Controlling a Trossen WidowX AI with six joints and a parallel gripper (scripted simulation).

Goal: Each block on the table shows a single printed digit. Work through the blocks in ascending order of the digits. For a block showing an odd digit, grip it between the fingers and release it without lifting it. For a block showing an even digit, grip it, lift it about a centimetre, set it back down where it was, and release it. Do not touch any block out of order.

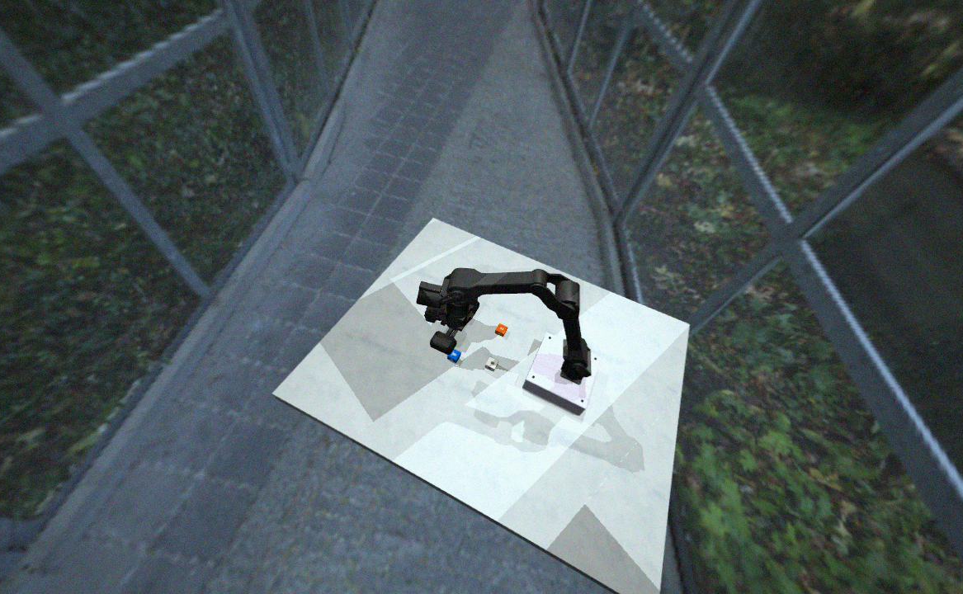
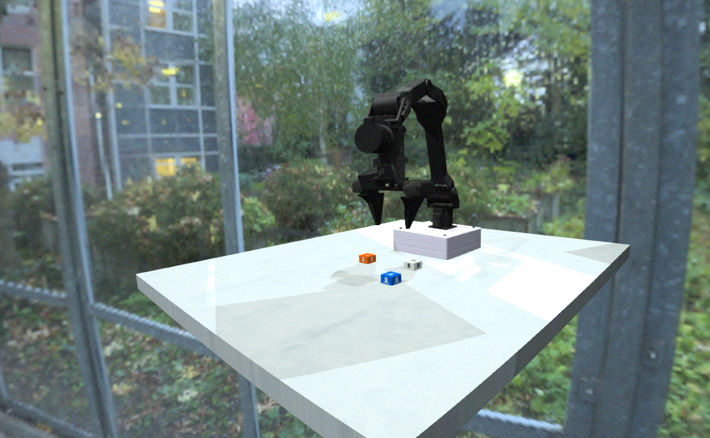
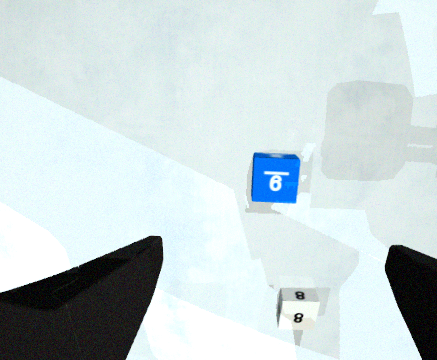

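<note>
Right now my gripper tip is 17 cm to the left of the orange block, 12 cm above it and 10 cm past it. Round my gripper tip: white block 12 cm below, 12 cm behind, 4 cm to the right; then blue block 12 cm below, 1 cm to the right.
</note>
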